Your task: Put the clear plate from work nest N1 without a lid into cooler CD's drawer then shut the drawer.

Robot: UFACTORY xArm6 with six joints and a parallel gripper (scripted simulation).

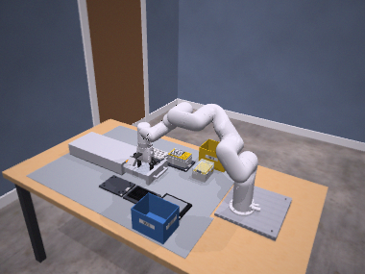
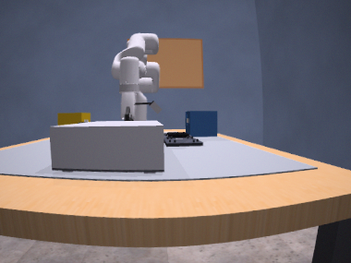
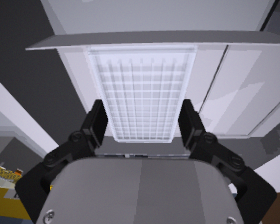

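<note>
Now: the clear plate 10 mm below my hand. Round my hand: cooler CD (170 mm ahead, 20 mm to the right); work nest N1 (180 mm to the left, 70 mm ahead, 30 mm below); drawer (40 mm ahead, 10 mm below).
</note>
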